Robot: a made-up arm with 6 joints. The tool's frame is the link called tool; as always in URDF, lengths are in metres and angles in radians. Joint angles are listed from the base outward.
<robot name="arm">
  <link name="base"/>
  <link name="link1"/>
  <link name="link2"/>
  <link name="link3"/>
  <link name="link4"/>
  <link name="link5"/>
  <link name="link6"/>
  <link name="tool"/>
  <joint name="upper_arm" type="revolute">
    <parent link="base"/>
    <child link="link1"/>
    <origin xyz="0 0 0.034"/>
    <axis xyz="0 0 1"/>
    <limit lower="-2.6" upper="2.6"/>
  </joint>
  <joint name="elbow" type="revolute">
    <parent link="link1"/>
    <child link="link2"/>
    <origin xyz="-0.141 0.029 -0.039" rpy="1.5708 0 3.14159"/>
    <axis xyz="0 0 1"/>
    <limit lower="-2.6" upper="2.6"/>
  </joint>
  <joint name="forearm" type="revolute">
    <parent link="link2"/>
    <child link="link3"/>
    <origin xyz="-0.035 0.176 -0.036" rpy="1.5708 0 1.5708"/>
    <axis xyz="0 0 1"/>
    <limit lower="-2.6" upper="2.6"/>
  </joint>
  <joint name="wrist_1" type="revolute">
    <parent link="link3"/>
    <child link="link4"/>
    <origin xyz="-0.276 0.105 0.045" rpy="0 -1.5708 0"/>
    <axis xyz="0 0 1"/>
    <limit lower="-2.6" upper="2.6"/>
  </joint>
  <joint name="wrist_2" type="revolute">
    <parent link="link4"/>
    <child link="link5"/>
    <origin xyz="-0.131 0.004 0.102" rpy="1.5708 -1.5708 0"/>
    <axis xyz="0 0 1"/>
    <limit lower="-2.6" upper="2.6"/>
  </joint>
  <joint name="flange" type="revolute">
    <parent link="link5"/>
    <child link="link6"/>
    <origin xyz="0.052 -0.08 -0.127" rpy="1.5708 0 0"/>
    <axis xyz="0 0 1"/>
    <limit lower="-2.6" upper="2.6"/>
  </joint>
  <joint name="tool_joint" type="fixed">
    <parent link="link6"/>
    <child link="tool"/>
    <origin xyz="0.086 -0.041 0.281" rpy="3.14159 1.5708 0"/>
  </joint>
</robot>
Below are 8 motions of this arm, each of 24 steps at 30 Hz.
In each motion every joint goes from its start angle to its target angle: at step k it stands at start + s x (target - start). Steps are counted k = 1, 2, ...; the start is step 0. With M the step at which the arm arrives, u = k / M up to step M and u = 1 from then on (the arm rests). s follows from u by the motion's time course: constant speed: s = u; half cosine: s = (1 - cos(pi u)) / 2; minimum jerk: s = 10 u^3 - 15 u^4 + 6 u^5.
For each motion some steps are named. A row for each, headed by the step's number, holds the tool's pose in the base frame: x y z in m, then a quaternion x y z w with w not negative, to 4 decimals.
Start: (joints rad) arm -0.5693 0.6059 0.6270 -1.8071 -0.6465 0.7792
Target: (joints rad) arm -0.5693 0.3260 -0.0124 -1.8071 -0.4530 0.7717
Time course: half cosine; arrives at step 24
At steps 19, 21, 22, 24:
19: -0.3051 -0.0322 -0.1335 -0.2707 0.0307 0.6545 0.7053
21: -0.2992 -0.0200 -0.1469 -0.2711 0.0078 0.6428 0.7164
22: -0.2971 -0.0160 -0.1511 -0.2712 0.0004 0.6391 0.7198
24: -0.2954 -0.0127 -0.1545 -0.2713 -0.0056 0.6360 0.7224

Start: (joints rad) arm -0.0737 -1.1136 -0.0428 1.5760 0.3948 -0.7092
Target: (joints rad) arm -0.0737 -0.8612 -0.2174 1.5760 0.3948 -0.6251
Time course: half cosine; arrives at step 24
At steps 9, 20, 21, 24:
9: 0.3298 0.2968 -0.0289 0.4027 -0.6477 -0.4928 0.4188
20: 0.2969 0.3591 -0.0785 0.3952 -0.5627 -0.5415 0.4837
21: 0.2951 0.3619 -0.0805 0.3947 -0.5585 -0.5437 0.4865
24: 0.2928 0.3656 -0.0830 0.3940 -0.5530 -0.5465 0.4901

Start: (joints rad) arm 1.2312 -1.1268 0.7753 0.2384 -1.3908 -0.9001
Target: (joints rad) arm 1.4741 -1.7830 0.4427 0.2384 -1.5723 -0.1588
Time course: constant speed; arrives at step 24
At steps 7, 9, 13, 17, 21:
7: -0.2353 -0.0243 0.0166 0.3450 0.1399 0.2611 0.8906
9: -0.2421 -0.0379 0.0208 0.3351 0.1353 0.2895 0.8864
13: -0.2529 -0.0679 0.0264 0.3144 0.1203 0.3462 0.8757
17: -0.2596 -0.1010 0.0281 0.2930 0.0974 0.4019 0.8620
21: -0.2616 -0.1357 0.0255 0.2714 0.0663 0.4553 0.8454

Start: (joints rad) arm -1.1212 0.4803 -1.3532 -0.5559 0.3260 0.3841
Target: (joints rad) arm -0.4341 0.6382 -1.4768 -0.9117 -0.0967 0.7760
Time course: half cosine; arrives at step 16
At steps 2, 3, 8, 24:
2: 0.4445 0.5220 0.2491 0.3546 -0.3349 -0.4991 0.7162
3: 0.4202 0.5344 0.2493 0.3572 -0.3244 -0.4820 0.7314
8: 0.1959 0.5915 0.2434 0.3590 -0.2381 -0.3104 0.8474
24: -0.0448 0.5422 0.2211 0.3169 -0.1648 -0.0759 0.9309

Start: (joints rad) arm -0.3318 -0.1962 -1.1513 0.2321 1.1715 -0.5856
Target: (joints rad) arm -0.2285 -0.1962 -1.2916 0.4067 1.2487 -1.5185
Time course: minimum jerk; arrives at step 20
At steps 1, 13, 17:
1: 0.2124 0.7699 0.1539 0.5119 -0.6486 -0.2719 0.4933
13: 0.1198 0.7744 0.2487 0.6671 -0.6898 -0.0980 0.2639
17: 0.0926 0.7715 0.2670 0.6930 -0.6926 -0.0501 0.1941

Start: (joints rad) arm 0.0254 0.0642 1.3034 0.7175 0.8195 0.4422
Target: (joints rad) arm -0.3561 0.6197 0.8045 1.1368 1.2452 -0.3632
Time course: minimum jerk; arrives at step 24
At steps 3, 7, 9, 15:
3: -0.0710 -0.6673 -0.2358 -0.7429 -0.4674 -0.1052 0.4674
7: -0.1002 -0.6446 -0.2778 -0.7162 -0.4575 -0.0919 0.5190
9: -0.1305 -0.6205 -0.3140 -0.6908 -0.4463 -0.0833 0.5627
15: -0.2644 -0.5014 -0.4223 -0.5935 -0.3912 -0.0765 0.6992

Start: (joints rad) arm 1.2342 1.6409 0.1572 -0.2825 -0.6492 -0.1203
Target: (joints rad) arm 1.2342 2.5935 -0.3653 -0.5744 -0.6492 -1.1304
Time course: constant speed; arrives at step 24
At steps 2, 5, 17, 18, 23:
2: -0.2339 -0.1352 0.2978 -0.4832 0.7960 0.2608 0.2546
5: -0.2330 -0.0770 0.3005 -0.4450 0.8455 0.1699 0.2415
17: -0.2073 0.1361 0.2108 -0.3060 0.8999 -0.2530 0.1805
18: -0.2042 0.1498 0.1967 -0.2956 0.8933 -0.2897 0.1753
23: -0.1890 0.2028 0.1154 -0.2470 0.8345 -0.4690 0.1502

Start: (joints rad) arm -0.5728 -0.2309 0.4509 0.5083 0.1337 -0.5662
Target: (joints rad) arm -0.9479 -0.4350 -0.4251 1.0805 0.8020 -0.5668
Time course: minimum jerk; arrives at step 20
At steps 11, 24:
11: 0.3214 0.2125 -0.4036 0.0246 -0.5270 -0.5771 0.6234
24: 0.5037 0.1712 -0.2738 0.0176 -0.6038 -0.6674 0.4354

